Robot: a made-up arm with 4 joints.
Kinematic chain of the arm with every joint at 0, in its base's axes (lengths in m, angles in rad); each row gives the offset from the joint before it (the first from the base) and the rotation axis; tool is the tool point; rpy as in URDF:
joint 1: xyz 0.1 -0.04 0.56 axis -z
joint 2: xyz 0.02 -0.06 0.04 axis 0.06 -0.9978 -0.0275
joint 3: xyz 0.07 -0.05 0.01 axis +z
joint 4: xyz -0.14 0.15 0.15 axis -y
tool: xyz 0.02 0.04 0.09 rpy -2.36 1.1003 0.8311
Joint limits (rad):
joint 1: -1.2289..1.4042
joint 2: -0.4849..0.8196
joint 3: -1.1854..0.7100
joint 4: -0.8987..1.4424
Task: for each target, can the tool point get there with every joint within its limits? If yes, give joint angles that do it. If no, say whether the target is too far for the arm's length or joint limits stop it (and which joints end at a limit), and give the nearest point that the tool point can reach.
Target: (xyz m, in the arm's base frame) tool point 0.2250 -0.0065 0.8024
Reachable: yes | joints 0.4602 -0.3611 -0.0079 -0.6459
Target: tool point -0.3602 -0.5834 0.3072
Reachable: no: too far | nearest point -0.0912 -0.2658 0.5633 | short by 0.489 m
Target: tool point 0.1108 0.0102 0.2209
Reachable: no: joint limits stop it (at a limit: joint 1, joint 2, joint 4) | nearest point 0.0263 0.2181 0.5753 | short by 0.419 m
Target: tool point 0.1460 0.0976 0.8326
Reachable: yes | joints -0.4446 -0.1136 -0.3975 -0.2697
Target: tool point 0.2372 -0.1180 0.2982
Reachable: no: joint limits stop it (at a limit: joint 1, joint 2, joint 3, joint 4) | nearest point 0.1132 -0.3356 0.5633 | short by 0.365 m
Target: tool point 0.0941 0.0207 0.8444
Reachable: yes | joints -0.7622 -0.3793 0.3197 -0.3798
